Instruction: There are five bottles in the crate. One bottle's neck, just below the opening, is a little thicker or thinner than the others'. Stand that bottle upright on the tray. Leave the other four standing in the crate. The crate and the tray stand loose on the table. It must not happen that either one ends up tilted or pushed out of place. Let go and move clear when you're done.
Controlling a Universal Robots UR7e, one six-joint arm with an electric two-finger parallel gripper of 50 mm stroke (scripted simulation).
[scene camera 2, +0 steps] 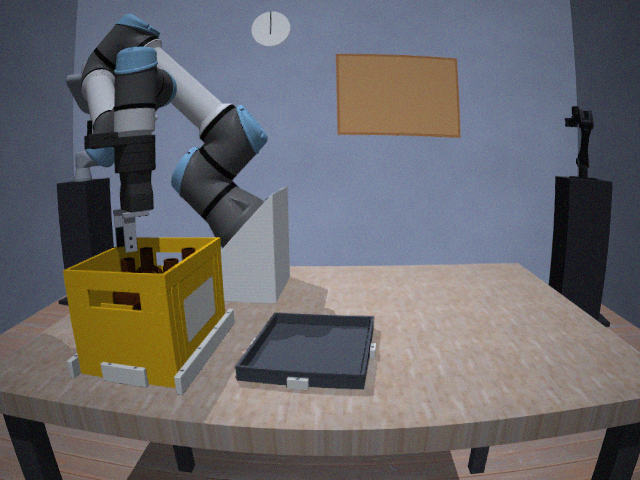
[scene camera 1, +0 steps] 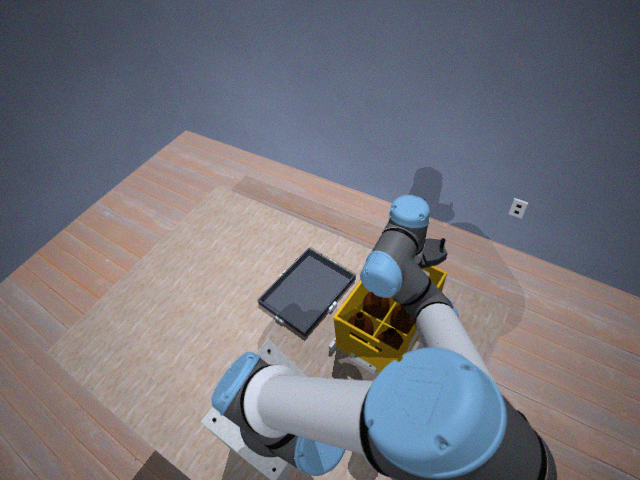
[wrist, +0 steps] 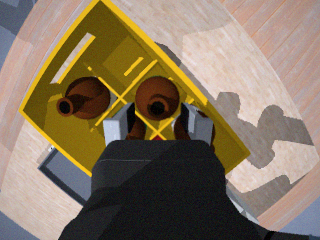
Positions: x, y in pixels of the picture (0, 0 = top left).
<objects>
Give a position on a bottle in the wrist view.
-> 87, 97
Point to a yellow crate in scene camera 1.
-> At 348, 343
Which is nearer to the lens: the yellow crate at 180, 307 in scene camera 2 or the dark tray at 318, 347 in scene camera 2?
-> The yellow crate.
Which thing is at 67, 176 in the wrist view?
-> A dark tray.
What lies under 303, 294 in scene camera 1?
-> A dark tray.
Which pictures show the yellow crate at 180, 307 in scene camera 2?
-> Scene camera 2, scene camera 1 and the wrist view: all of them.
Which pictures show the dark tray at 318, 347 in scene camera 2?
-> Scene camera 2, scene camera 1 and the wrist view: all of them.
</objects>
